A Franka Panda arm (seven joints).
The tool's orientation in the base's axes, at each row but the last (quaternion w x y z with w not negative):
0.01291 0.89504 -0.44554 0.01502
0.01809 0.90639 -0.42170 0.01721
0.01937 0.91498 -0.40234 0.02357
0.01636 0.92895 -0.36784 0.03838
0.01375 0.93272 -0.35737 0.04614
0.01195 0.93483 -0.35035 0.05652
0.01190 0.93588 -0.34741 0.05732
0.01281 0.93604 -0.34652 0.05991
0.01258 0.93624 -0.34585 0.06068
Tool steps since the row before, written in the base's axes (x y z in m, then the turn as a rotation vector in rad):
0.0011 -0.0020 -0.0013 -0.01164 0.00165 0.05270
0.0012 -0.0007 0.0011 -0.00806 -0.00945 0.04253
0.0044 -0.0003 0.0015 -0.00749 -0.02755 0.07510
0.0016 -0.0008 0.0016 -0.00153 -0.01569 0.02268
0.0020 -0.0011 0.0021 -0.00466 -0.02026 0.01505
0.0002 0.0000 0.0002 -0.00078 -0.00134 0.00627
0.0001 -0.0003 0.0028 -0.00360 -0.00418 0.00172
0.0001 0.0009 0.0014 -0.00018 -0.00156 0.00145
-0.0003 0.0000 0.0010 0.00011 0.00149 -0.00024
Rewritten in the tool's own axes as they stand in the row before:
0.0022 0.0003 0.0014 -0.00631 0.00881 -0.05290
0.0014 -0.0004 -0.0010 0.00401 0.01303 -0.04216
0.0033 -0.0030 -0.0014 0.01961 0.02537 -0.07367
0.0018 -0.0005 -0.0015 0.01148 0.01253 -0.02177
0.0024 -0.0005 -0.0019 0.01147 0.01808 -0.01415
0.0002 -0.0001 -0.0002 0.00101 0.00141 -0.00622
0.0006 0.0001 -0.0028 0.00020 0.00549 -0.00181
-0.0003 -0.0008 -0.0014 0.00105 0.00128 -0.00136
-0.0001 0.0002 -0.0010 -0.00091 -0.00120 0.00015

